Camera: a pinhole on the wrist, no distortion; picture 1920 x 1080 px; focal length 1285.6 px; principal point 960.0 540.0 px. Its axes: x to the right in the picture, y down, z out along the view. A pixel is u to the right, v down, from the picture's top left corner.
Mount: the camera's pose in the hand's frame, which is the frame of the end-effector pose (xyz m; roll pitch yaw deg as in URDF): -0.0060 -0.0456 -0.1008 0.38 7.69 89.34
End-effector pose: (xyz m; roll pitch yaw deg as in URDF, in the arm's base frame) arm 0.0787 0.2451 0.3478 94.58 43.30 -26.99
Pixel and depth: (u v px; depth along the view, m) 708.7 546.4 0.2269
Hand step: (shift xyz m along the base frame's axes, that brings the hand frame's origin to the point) -0.1028 -0.0878 -0.0465
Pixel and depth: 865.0 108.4 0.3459
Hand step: -0.0645 -0.2385 -0.1104
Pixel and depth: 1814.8 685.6 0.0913
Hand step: 0.0150 0.0105 0.0308
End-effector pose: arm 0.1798 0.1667 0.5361 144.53 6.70 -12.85
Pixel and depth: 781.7 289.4 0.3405
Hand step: 0.0124 -0.1073 -0.2309
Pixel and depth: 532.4 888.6 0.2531
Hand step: -0.0962 0.0045 -0.1766
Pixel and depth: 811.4 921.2 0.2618
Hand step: -0.1109 -0.0388 -0.1453
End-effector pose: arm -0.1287 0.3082 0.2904 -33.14 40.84 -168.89
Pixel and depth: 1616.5 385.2 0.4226
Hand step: -0.0477 -0.3615 0.0570
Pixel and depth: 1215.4 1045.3 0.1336
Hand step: 0.0297 -0.0093 0.0557
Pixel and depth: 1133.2 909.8 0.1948
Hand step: 0.0098 -0.0538 0.0928
